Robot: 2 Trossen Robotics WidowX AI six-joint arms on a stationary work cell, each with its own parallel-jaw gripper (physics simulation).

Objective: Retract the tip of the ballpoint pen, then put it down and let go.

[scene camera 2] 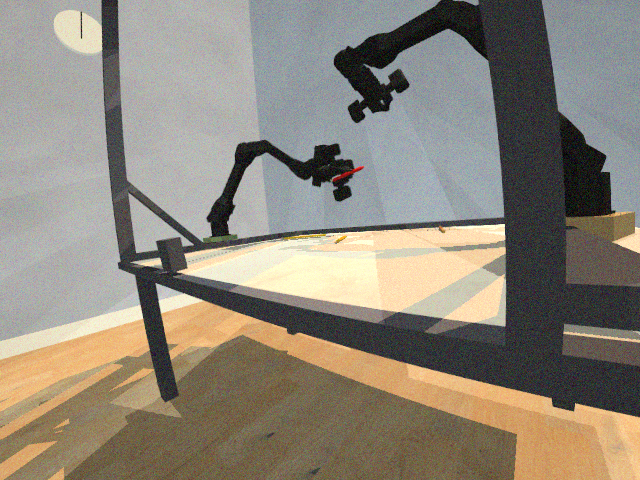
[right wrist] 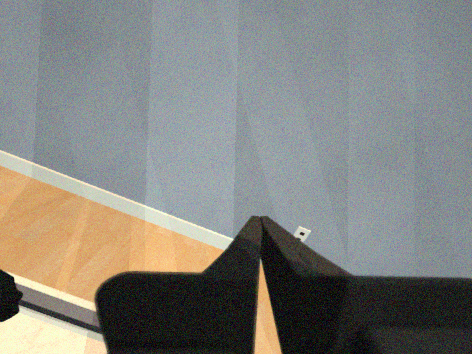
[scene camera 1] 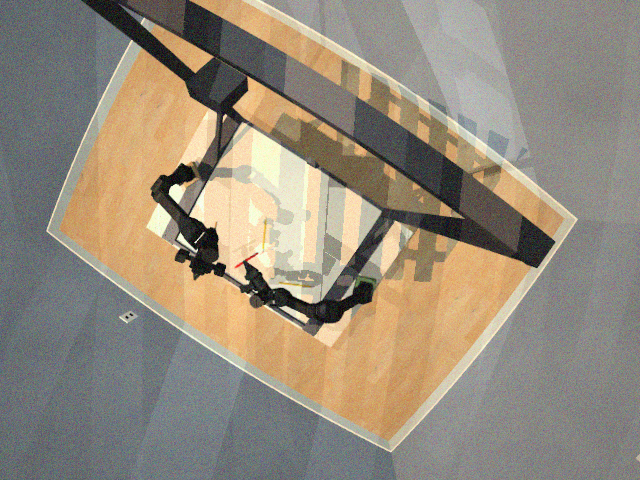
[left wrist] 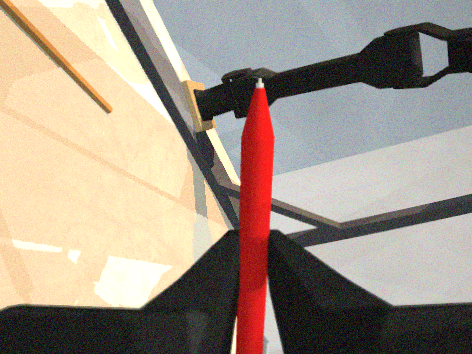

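Where they show: left gripper, between the fingertips: (scene camera 2: 352,172) (scene camera 1: 243,260) (left wrist: 252,241); right gripper, between the fingertips: (scene camera 2: 387,109) (right wrist: 258,224) (scene camera 1: 194,279); left arm's base, origin of its link: (scene camera 1: 364,288); right arm's base, origin of its link: (scene camera 2: 582,215) (scene camera 1: 188,174) (left wrist: 202,105).
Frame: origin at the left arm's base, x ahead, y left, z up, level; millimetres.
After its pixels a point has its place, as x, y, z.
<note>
The red ballpoint pen (scene camera 1: 252,256) @(551, -75, 152) (scene camera 2: 356,169) @(598, -36, 170) (left wrist: 256,190) @(594, -27, 170) is held high above the table. In the left wrist view its tapered end points away from my fingers, with a small white tip showing at its point; its rear end is out of that view. My left gripper (scene camera 1: 247,262) @(586, -49, 161) (scene camera 2: 343,175) @(586, -49, 161) (left wrist: 252,241) @(586, -49, 161) is shut on the pen's barrel. My right gripper (scene camera 1: 195,275) @(711, 15, 357) (scene camera 2: 381,109) @(711, 15, 357) (right wrist: 258,224) @(711, 15, 357) is shut and empty, its fingertips meeting, apart from the pen and above it in scene camera 2.
Yellow pencils (scene camera 1: 264,235) @(556, -148, -31) (scene camera 2: 340,239) @(563, -180, -34) lie on the table (scene camera 2: 320,279) @(649, -586, -38). An orange-brown stick (scene camera 1: 216,225) @(819, -144, -33) (scene camera 2: 441,229) @(826, -92, -34) (left wrist: 60,60) @(825, -80, -33) lies on the table near the right arm's side. Dark frame posts (scene camera 2: 522,155) @(782, -711, 39) stand at the table's edges.
</note>
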